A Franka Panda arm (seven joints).
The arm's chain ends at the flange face. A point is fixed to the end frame.
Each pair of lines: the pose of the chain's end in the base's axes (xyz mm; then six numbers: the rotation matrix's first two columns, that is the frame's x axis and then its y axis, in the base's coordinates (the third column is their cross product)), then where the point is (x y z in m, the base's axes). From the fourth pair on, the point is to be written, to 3 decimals.
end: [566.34 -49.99 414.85 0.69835 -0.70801 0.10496 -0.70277 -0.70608 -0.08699]
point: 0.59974 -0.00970 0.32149
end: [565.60 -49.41 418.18 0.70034 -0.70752 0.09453 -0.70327 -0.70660 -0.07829]
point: 0.59769 -0.00897 0.32442
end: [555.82 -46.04 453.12 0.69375 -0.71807 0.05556 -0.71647 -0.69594 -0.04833]
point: 0.58388 -0.00539 0.35817
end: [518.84 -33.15 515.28 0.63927 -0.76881 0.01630 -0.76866 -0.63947 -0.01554]
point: 0.545 0.006 0.419
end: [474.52 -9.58 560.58 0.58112 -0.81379 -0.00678 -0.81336 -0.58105 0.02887]
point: 0.499 0.027 0.463
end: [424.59 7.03 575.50 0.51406 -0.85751 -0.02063 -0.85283 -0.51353 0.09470]
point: 0.445 0.039 0.476
